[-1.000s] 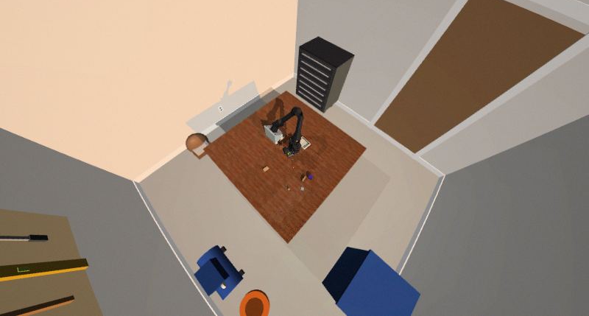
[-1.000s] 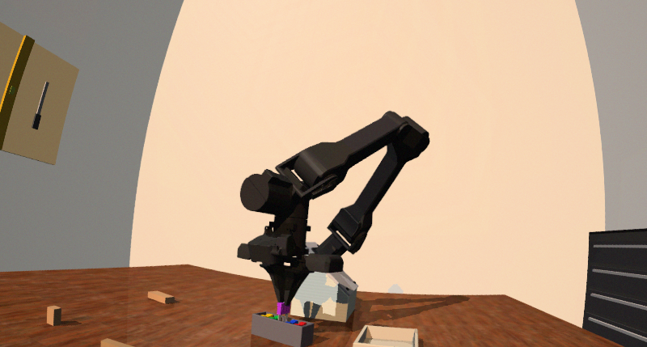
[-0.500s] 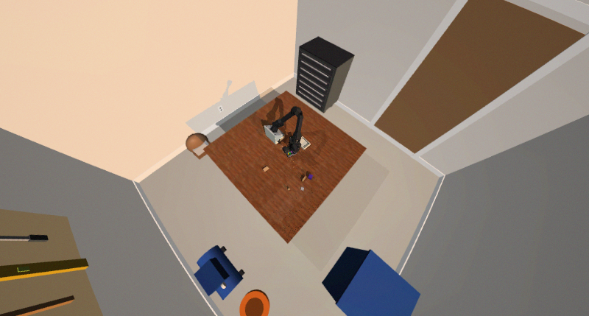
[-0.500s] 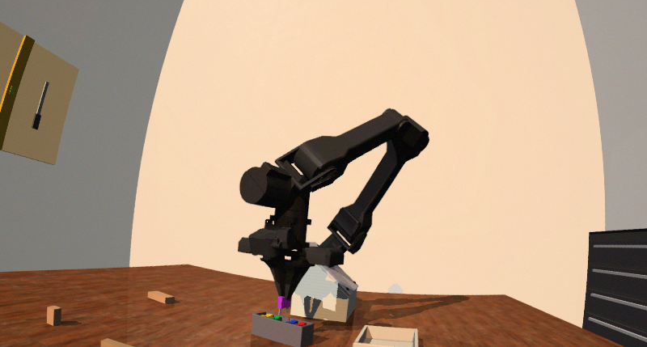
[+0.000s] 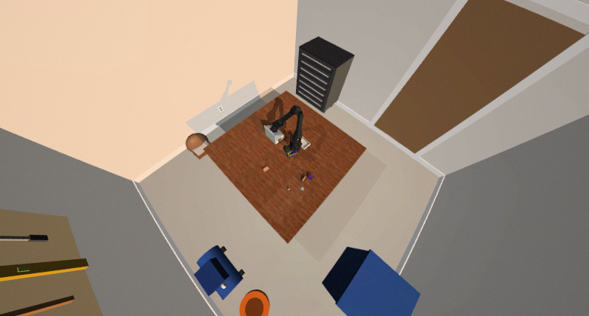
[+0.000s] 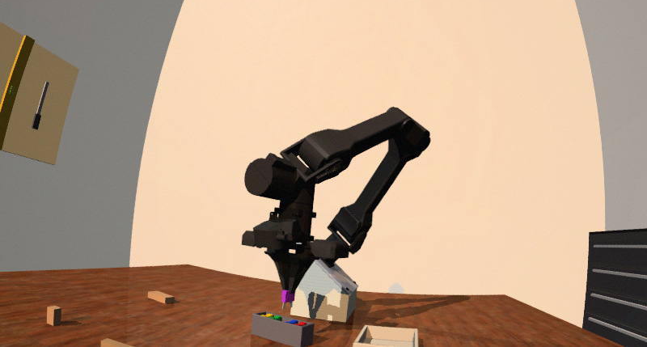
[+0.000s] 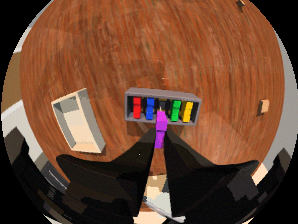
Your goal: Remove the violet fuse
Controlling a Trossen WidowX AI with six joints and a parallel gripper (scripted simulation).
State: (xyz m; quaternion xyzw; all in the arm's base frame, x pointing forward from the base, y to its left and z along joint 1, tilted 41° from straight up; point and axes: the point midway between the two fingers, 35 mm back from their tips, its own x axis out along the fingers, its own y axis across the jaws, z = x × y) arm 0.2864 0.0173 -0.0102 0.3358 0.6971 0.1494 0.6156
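Right now the cream tray is 18 cm to the left of my gripper tip, 9 cm below it and 1 cm behind it. Round my gripper tip: violet fuse: 1 cm below; then blue fuse: 7 cm below, 1 cm to the left; then green fuse: 7 cm below, 2 cm to the right.
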